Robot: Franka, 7 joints.
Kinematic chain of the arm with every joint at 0, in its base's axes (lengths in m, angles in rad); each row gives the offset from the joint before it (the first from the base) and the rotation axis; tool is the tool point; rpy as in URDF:
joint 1: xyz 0 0 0.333 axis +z
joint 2: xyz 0 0 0 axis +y
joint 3: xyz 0 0 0.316 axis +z
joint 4: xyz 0.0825 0 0 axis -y
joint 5: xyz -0.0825 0 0.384 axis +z
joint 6: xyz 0 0 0 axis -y
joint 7: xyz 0.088 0 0 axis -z
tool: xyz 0 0 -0.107 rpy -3.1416 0 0
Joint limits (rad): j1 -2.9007..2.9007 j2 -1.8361..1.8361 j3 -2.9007..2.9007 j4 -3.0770..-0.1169 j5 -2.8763..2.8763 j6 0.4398..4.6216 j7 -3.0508..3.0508
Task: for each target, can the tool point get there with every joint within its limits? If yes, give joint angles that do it. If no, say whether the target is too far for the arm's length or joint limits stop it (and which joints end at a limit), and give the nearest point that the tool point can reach.
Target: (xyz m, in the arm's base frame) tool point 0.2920 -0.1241 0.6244
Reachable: yes | joints -1.9366 -1.5567 0.5463 -2.5547 -1.4516 3.5050 -0.4503
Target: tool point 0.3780 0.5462 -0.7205
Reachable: no: too far | nearest point 0.2801 0.4047 -0.3180 | short by 0.438 m
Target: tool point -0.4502 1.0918 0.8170
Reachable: no: too far | nearest point -0.3026 0.7339 0.6583 | short by 0.418 m
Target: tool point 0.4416 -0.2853 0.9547
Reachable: yes | joints 0.6669 0.1526 -1.4451 -1.1346 -0.3164 2.7144 -1.0887
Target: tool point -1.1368 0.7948 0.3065
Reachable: no: too far | nearest point -0.7030 0.4915 0.3166 | short by 0.529 m
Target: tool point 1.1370 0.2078 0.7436
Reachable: no: too far | nearest point 0.7952 0.1453 0.6202 | short by 0.369 m
